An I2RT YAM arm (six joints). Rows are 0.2 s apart.
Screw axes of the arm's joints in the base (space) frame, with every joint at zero. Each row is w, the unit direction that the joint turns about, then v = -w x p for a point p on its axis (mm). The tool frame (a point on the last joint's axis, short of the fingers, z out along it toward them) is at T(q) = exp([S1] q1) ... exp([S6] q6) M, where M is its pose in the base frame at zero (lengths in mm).
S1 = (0, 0, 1, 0, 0, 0)
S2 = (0, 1, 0, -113.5, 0, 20)
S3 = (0, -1, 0, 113.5, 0, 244)
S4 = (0, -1, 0, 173.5, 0, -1)
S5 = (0, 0, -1, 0, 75, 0)
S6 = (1, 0, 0, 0, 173.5, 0)
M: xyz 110.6 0 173.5 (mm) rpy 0 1.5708 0 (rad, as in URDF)
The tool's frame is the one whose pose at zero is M.
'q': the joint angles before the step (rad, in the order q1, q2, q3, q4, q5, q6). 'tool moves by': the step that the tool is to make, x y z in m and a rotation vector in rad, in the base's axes. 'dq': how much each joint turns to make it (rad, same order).
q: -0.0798, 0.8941, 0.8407, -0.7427, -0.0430, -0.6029
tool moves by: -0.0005, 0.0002, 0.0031, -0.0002, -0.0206, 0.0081
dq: -0.0005, -0.0075, 0.0037, 0.0091, -0.0071, -0.0051
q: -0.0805, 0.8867, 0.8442, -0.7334, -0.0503, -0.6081
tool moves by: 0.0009, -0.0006, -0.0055, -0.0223, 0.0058, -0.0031
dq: 0.0008, 0.0013, -0.0203, 0.0170, 0.0187, -0.0135
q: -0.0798, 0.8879, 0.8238, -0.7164, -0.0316, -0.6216
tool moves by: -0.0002, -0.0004, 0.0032, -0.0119, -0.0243, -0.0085
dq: 0.0003, -0.0079, 0.0024, 0.0148, 0.0132, -0.0010
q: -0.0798, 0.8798, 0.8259, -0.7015, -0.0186, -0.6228
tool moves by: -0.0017, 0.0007, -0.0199, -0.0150, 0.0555, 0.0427
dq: -0.0002, 0.0004, -0.0625, 0.0076, -0.0167, -0.0440
